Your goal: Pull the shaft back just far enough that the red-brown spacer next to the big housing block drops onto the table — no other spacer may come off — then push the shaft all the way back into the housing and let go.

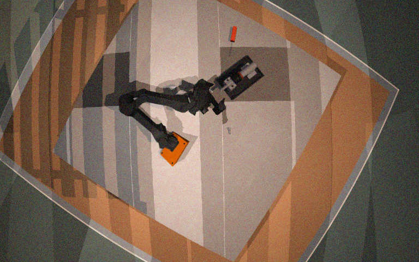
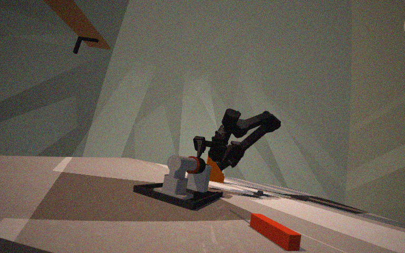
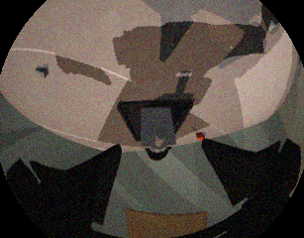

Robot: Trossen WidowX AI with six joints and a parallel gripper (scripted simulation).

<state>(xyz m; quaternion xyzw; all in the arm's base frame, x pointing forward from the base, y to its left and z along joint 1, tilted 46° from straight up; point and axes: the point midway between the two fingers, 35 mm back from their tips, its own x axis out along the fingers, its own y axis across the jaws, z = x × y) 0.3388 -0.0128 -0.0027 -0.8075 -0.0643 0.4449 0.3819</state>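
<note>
The light shaft is 11 cm ahead of my gripper tip, 3 cm to the right of it and 2 cm below it. The rest, counted from my gripper tip: small grey piece 12 cm behind, 17 cm to the right, 9 cm below; then dark spacer 13 cm ahead, 3 cm to the right, 2 cm below; then red-brown spacer 14 cm ahead, 3 cm to the right, 2 cm below.
</note>
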